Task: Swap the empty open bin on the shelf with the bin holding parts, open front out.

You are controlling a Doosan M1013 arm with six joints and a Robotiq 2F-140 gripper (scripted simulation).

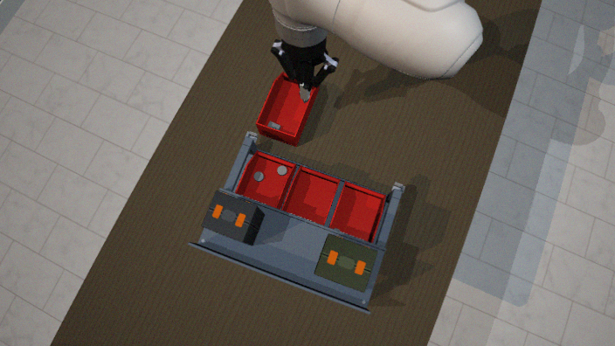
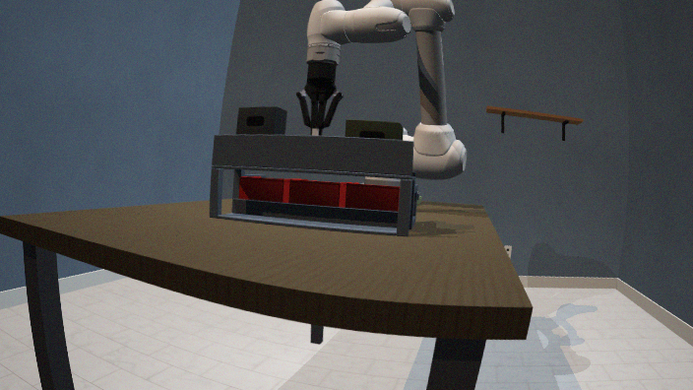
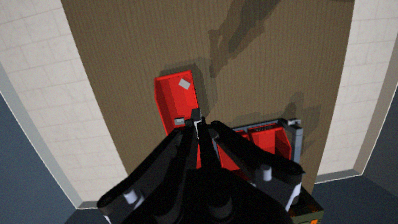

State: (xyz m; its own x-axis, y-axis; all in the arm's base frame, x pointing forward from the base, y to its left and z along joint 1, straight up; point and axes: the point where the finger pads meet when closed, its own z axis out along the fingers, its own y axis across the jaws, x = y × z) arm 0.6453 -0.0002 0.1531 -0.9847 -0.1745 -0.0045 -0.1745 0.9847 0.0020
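My hand is 240 mm short of the shelf board, 170 mm above it and 130 mm to the right of it. From my hand the other things lie so: black case: 310 mm ahead, 20 mm to the left, 10 mm below; green case: 280 mm ahead, 250 mm to the left, 30 mm below.
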